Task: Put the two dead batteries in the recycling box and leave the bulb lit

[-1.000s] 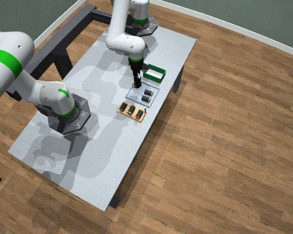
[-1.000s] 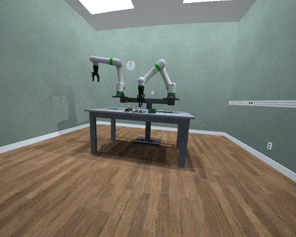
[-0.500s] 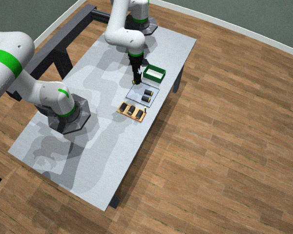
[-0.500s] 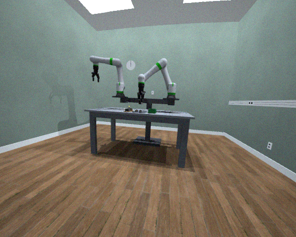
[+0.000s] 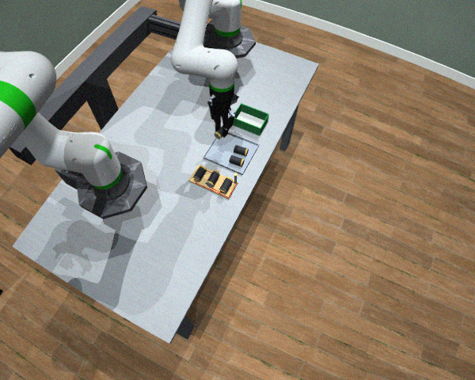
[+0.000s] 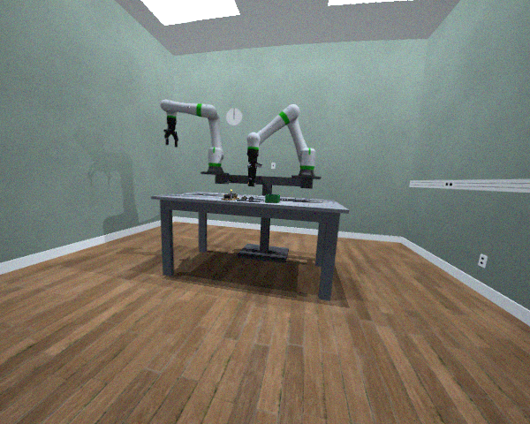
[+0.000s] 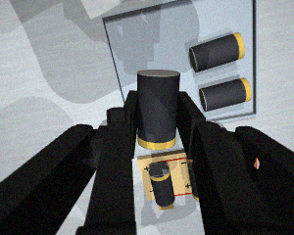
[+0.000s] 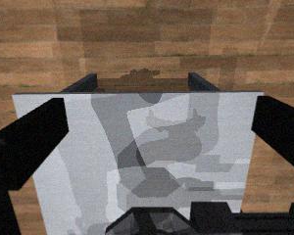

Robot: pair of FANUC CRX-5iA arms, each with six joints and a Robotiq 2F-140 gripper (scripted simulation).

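Right now the tray is 160 mm below my left hand, 40 mm ahead of it and 10 mm to the left of it. The rest, counted from my left hand: green recycling box 200 mm to the left, 140 mm below, 40 mm ahead.
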